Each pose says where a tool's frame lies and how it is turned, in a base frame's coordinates. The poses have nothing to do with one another.
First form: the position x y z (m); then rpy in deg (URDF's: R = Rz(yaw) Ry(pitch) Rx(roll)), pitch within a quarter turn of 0, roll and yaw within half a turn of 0.
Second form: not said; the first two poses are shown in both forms.
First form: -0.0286, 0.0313, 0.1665, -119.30, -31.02, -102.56
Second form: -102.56, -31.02, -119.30, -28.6, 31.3, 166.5
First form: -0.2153, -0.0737, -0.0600, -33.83, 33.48, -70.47
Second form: -70.47, 33.48, -33.83, -215.3, -73.7, -60.0
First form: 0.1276, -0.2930, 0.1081, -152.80, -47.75, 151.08
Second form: 151.08, -47.75, -152.80, 127.6, -293.0, 108.1
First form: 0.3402, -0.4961, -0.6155, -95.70, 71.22, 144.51
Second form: 144.51, 71.22, -95.70, 340.2, -496.1, -615.5
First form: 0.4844, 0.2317, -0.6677, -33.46, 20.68, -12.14
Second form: -12.14, 20.68, -33.46, 484.4, 231.7, -667.7
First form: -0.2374, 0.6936, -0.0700, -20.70, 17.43, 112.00
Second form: 112.00, 17.43, -20.70, -237.4, 693.6, -70.0
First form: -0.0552, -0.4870, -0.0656, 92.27, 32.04, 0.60
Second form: 0.60, 32.04, 92.27, -55.2, -487.0, -65.6
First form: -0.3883, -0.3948, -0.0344, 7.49, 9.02, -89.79
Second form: -89.79, 9.02, 7.49, -388.3, -394.8, -34.4
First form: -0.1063, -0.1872, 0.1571, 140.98, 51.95, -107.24
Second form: -107.24, 51.95, 140.98, -106.3, -187.2, 157.1
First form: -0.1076, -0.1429, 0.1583, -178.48, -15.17, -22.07
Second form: -22.07, -15.17, -178.48, -107.6, -142.9, 158.3
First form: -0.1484, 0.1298, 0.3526, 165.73, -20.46, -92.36
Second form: -92.36, -20.46, 165.73, -148.4, 129.8, 352.6
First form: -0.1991, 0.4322, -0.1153, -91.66, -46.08, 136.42
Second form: 136.42, -46.08, -91.66, -199.1, 432.2, -115.3
